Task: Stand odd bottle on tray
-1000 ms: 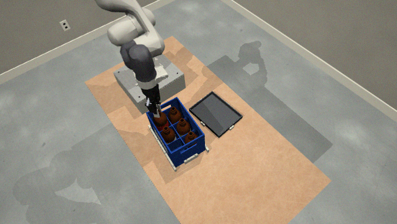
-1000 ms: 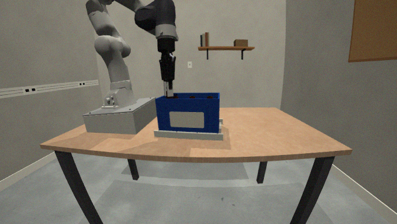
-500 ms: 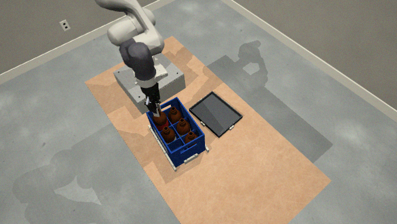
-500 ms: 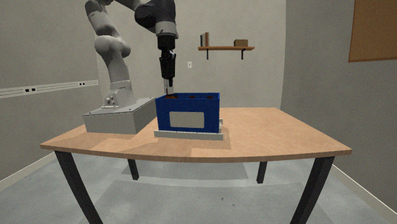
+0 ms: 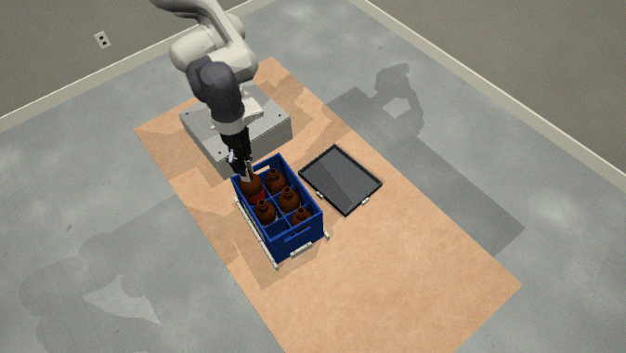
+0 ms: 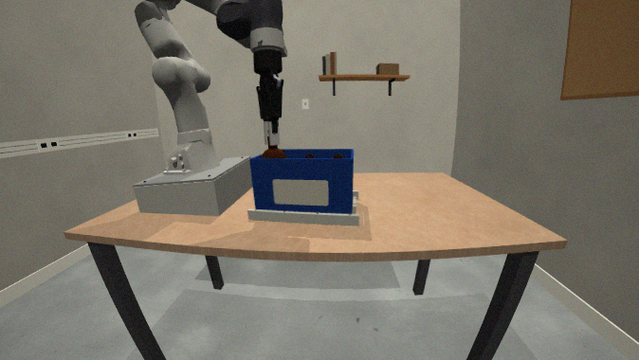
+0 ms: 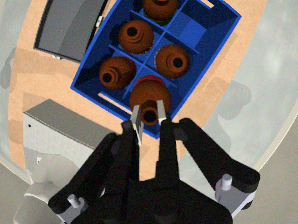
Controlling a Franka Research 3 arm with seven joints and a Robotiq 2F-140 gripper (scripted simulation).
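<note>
My gripper is now 8 cm above the bottle. From my hand the other things lie so: blue crate 9 cm ahead, 5 cm to the left, 16 cm below; then dark grey tray 6 cm ahead, 31 cm to the left, 23 cm below.
</note>
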